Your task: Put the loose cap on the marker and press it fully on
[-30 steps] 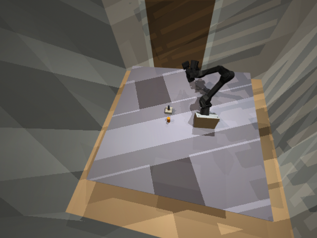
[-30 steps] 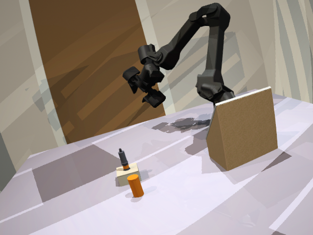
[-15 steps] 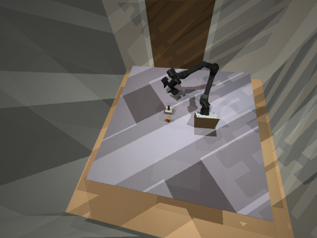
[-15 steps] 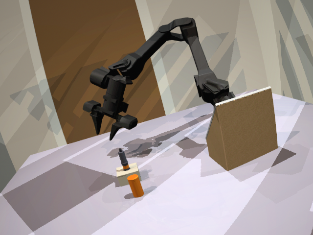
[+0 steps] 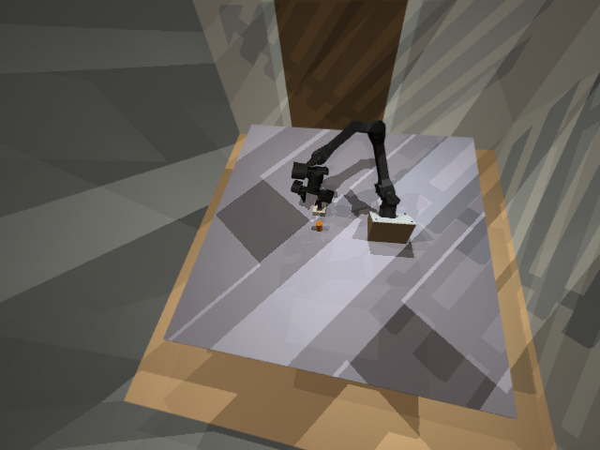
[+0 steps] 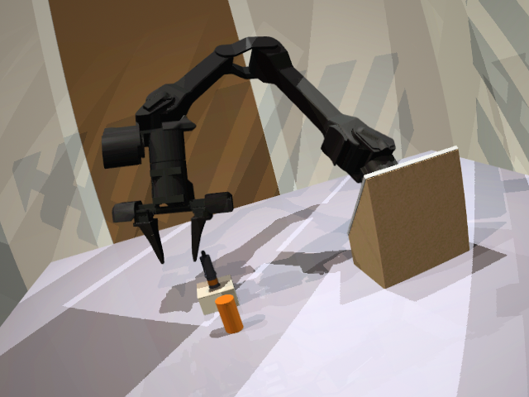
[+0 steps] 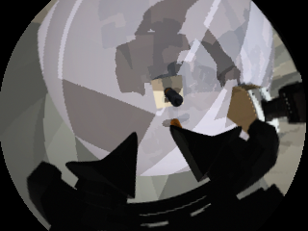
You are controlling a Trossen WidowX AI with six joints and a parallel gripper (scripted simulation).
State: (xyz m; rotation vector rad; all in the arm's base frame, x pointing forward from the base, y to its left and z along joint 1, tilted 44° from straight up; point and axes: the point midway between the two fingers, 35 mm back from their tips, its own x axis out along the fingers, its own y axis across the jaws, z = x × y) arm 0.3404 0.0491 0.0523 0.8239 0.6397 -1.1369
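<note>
Right now the orange cap is 80 mm below my gripper tip, 70 mm to the left of it and 60 mm behind it. Also, from my gripper tip: pale holder block: 90 mm below, 40 mm to the right, 40 mm behind.
</note>
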